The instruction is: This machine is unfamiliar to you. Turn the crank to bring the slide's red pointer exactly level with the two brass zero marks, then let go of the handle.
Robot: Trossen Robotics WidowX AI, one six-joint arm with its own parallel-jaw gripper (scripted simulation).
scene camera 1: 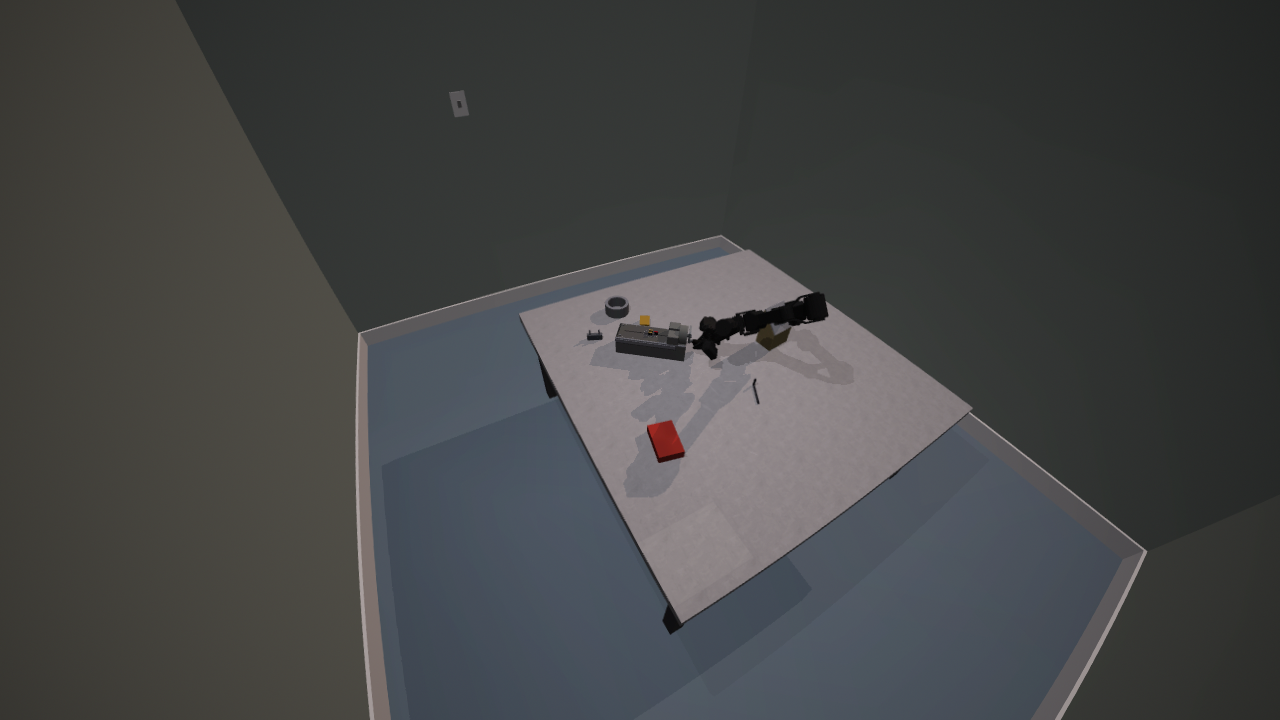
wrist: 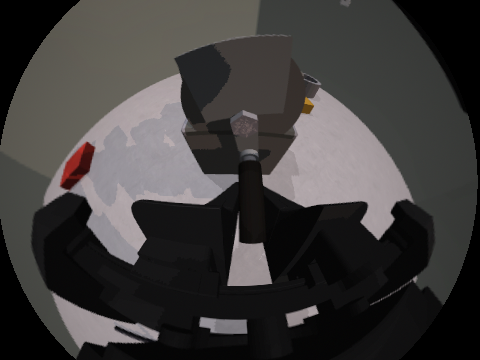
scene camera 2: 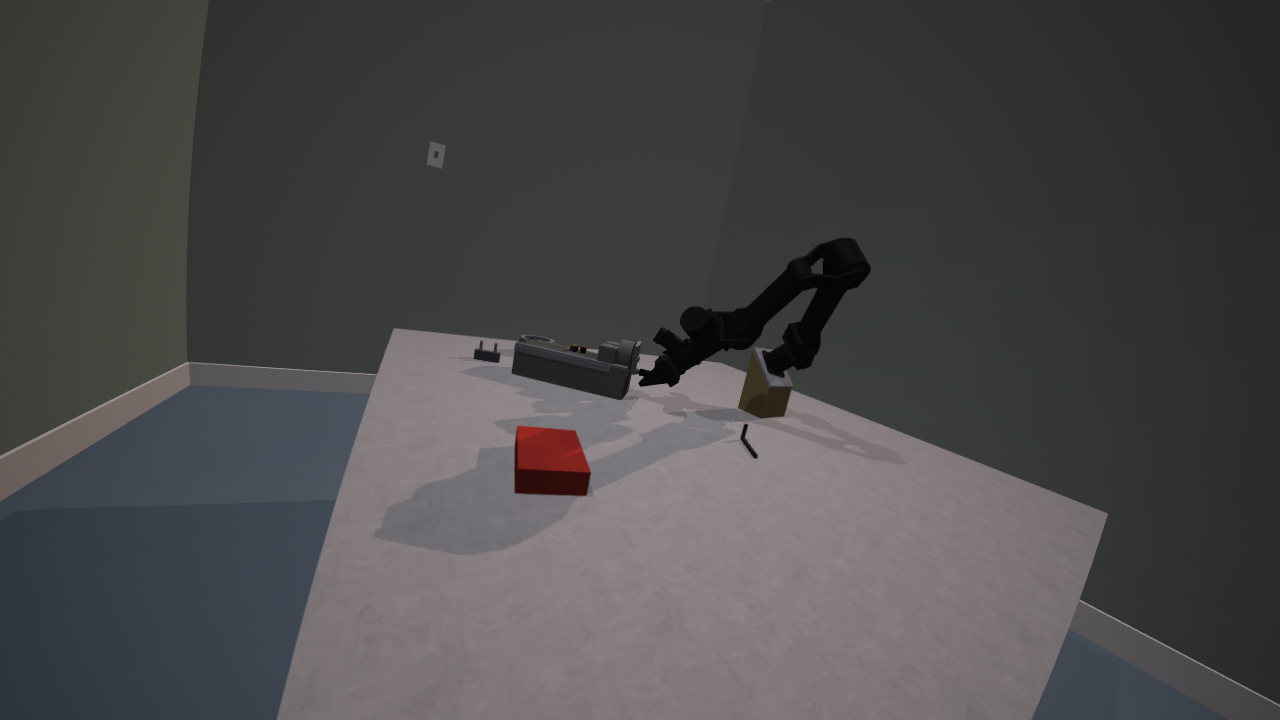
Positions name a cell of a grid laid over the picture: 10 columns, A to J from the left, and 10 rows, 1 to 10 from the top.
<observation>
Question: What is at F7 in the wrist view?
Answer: A black crank handle.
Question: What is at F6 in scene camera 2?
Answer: My gripper.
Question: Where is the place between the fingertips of my gripper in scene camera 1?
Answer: F5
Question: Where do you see a red block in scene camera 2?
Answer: At E7
</observation>
